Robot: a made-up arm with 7 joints.
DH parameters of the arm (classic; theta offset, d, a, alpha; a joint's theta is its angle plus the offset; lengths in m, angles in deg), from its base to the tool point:
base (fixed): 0 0 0 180
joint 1: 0 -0.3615 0 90
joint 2: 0 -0.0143 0 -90
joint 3: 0 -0.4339 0 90
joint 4: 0 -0.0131 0 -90
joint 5: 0 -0.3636 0 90
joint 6: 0 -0.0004 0 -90
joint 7: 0 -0.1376 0 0
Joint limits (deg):
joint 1: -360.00..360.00
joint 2: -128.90..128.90
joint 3: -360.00..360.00
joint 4: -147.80..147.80
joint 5: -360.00..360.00
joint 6: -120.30..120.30
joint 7: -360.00..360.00
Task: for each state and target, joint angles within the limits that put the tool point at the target. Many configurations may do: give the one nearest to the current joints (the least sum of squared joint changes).
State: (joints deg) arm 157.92 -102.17 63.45 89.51 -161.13 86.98 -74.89
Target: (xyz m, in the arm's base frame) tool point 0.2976 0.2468 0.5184
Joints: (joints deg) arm 176.50 -107.69 51.51 138.45 -148.80 95.77 -74.89
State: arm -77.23 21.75 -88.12 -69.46 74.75 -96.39 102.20
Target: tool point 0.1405 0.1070 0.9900
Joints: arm -94.65 33.64 -48.65 -59.45 81.51 -111.97 102.20
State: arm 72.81 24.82 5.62 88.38 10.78 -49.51 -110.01
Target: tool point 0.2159 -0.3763 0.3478
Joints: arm 63.63 26.07 -4.19 133.99 15.40 -43.55 -110.01
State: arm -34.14 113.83 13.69 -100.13 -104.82 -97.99 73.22
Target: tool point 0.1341 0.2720 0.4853
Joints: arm -60.43 123.06 39.86 -137.51 -89.81 -101.63 73.22
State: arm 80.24 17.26 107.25 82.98 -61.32 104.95 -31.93
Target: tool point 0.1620 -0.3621 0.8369
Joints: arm 24.04 15.64 77.88 62.65 -72.77 120.30 -31.93
